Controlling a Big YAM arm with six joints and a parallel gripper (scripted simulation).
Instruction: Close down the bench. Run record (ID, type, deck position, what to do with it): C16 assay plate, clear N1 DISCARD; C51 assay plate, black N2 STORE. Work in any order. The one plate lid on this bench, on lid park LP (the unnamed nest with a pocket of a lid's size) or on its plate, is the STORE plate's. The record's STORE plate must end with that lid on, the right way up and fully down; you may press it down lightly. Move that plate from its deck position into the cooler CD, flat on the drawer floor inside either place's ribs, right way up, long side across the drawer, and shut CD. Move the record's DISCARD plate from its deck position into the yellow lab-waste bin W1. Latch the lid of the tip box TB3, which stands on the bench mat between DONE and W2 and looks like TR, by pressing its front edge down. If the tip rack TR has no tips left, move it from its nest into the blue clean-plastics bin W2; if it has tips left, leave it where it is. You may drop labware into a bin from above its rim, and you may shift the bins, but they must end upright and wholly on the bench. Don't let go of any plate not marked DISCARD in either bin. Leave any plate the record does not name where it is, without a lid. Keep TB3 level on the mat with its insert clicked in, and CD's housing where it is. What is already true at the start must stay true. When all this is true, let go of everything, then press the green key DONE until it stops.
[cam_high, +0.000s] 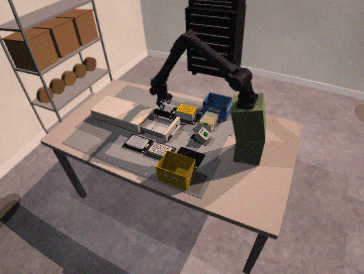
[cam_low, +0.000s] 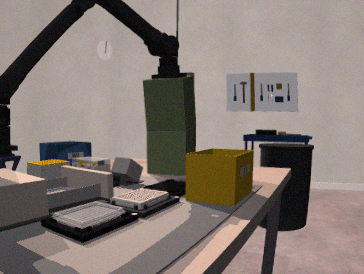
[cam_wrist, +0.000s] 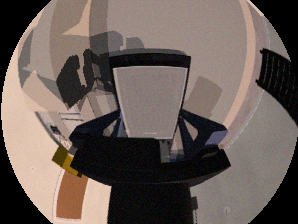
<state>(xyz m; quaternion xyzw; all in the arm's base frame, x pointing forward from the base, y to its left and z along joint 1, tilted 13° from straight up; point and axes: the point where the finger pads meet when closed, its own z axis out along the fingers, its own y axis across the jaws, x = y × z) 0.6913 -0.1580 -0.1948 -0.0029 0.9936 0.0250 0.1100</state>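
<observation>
The clear plate lid lies right at my hand. Round my hand: black plate: 2 cm below; then black nest N2: 4 cm below; then yellow-topped tip rack TR: 18 cm behind, 1 cm to the right, 1 cm above.
</observation>
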